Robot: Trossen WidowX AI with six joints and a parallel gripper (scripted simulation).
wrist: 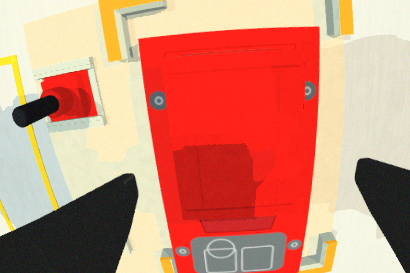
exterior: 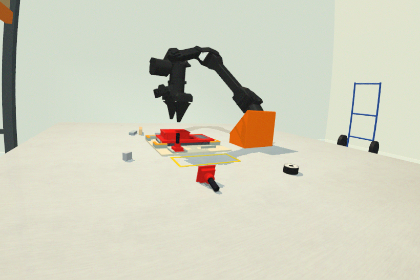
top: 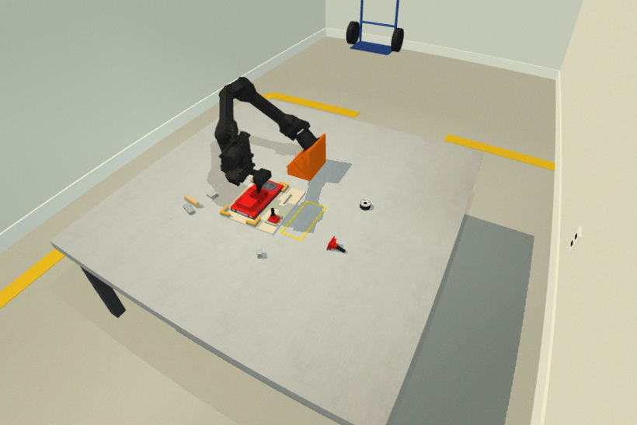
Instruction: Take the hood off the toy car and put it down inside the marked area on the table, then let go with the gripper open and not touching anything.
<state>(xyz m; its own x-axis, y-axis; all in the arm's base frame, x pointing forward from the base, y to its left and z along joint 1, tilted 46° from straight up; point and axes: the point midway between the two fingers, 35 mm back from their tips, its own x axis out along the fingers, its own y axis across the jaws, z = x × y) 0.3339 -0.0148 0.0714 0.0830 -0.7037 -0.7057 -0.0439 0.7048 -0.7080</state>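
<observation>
My gripper tip is 50 mm above the hood. Round my gripper tip: black wheel (220 mm behind, 370 mm to the left, 80 mm below).
</observation>
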